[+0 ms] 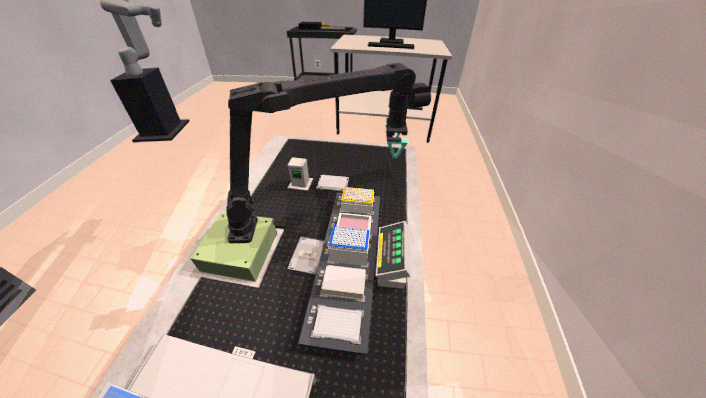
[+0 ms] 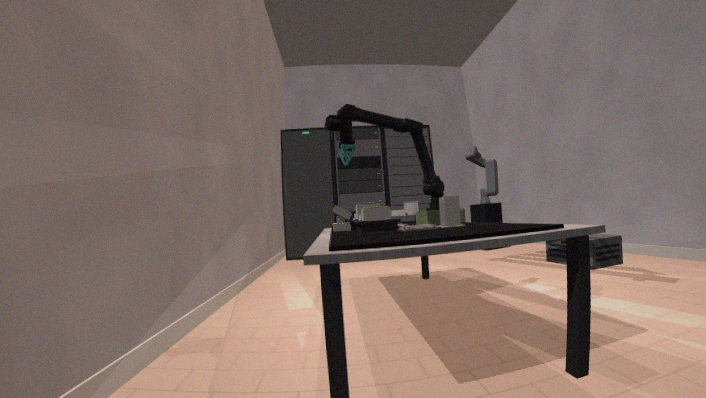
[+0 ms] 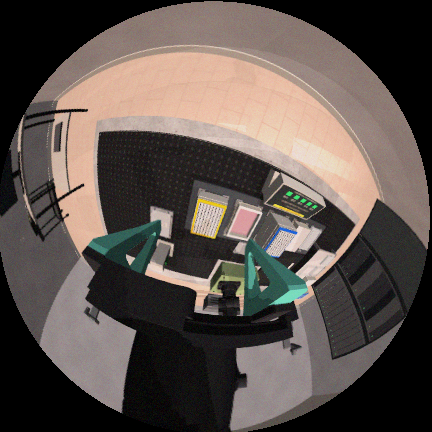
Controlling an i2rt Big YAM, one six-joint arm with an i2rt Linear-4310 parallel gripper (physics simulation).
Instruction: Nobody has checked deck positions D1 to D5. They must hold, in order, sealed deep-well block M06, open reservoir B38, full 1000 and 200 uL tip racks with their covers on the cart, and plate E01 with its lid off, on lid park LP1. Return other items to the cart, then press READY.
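Frame: origin at the arm's base, x back, y left, z down, level; centimetres.
Where they show: gripper, fingertip midpoint: [image 1: 394, 150] [image 2: 347, 163] [image 3: 203, 234]; arm's base at its link origin: [image 1: 243, 230] [image 2: 437, 210] [image 3: 228, 284].
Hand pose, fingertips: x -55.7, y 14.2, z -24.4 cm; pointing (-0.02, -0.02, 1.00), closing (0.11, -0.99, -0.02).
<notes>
Each offset is from my fingertips to the top centre of the thing. "spot": to the spot under its first point.
My gripper [image 1: 396, 153] [image 2: 346, 161] [image 3: 203, 234] is open and empty, high above the deck's far end. Along the deck strip [image 1: 334, 345], from far to near, stand a yellow-rimmed tip rack @[dx +12.2, dy +0.5, dz +20.7 cm] [image 1: 358, 195] [image 3: 209, 216], an open reservoir with pink liquid @[dx +14.4, dy -11.7, dz +24.0 cm] [image 1: 354, 222] [image 3: 245, 220], a blue-rimmed tip rack @[dx +16.5, dy -23.9, dz +17.4 cm] [image 1: 350, 238] [image 3: 281, 242], a white-topped block @[dx +18.6, dy -36.1, dz +23.0 cm] [image 1: 344, 280] and a white plate @[dx +20.7, dy -48.3, dz +25.7 cm] [image 1: 337, 323] at the end marked D5. Item codes are unreadable. The white lid park @[spot: dx +23.2, dy +19.9, dz +30.2 cm] [image 1: 332, 182] [image 3: 166, 215] lies beyond the strip. The cart [image 1: 225, 372] is partly cut off.
A white box with a green button @[dx +38.9, dy +21.5, dz +18.9 cm] [image 1: 298, 172] [image 2: 450, 210] stands near the lid park. A sloped panel with green lights @[spot: dx +2.7, dy -27.9, dz +20.3 cm] [image 1: 392, 250] [image 3: 297, 199] stands beside the strip. A pale pad @[spot: dx +34.9, dy -25.1, dz +31.2 cm] [image 1: 298, 264] lies between the strip and my green base [image 1: 232, 245]. A blue item @[spot: dx +68.7, dy -67.8, dz +16.6 cm] [image 1: 120, 392] shows at the cart.
</notes>
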